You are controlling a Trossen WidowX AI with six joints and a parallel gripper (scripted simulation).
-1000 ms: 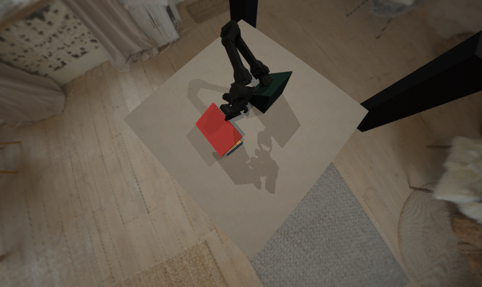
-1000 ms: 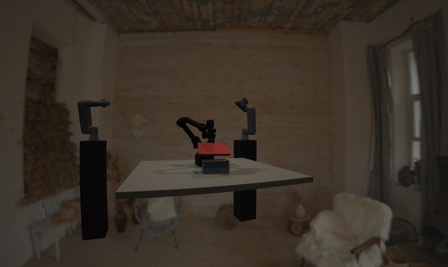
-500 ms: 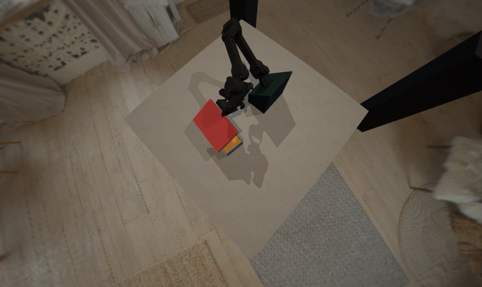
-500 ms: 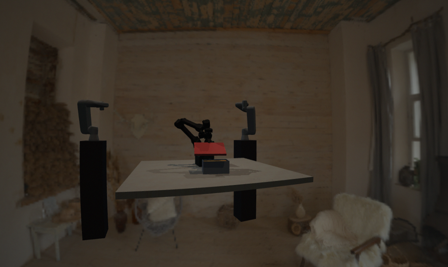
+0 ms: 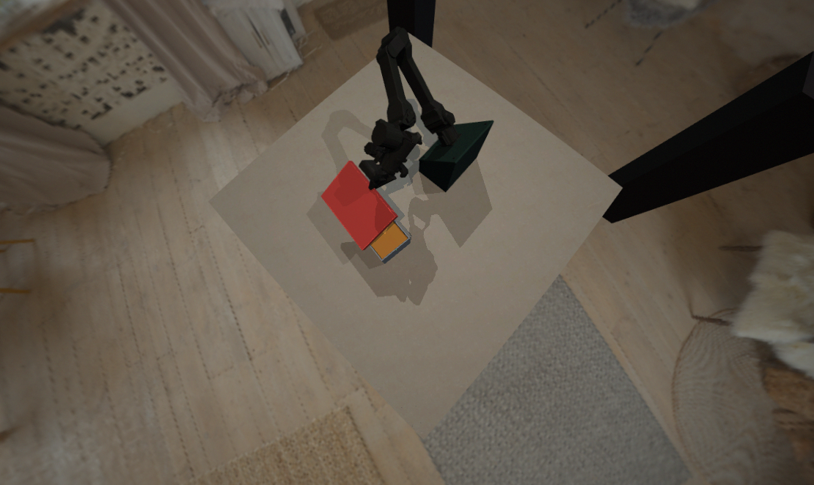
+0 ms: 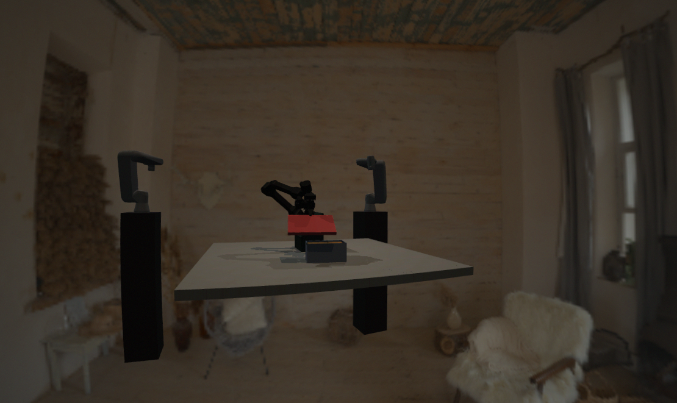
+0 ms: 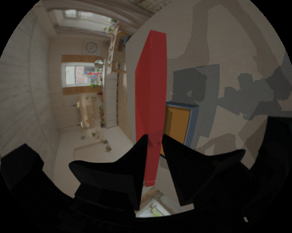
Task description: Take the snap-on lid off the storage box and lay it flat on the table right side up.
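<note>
My gripper tip is now 70 mm short of the red lid, 30 mm above it and 20 mm to the left of it. From my gripper tip the other things lie so: storage box (180 mm below, 70 mm ahead, 60 mm to the left).
</note>
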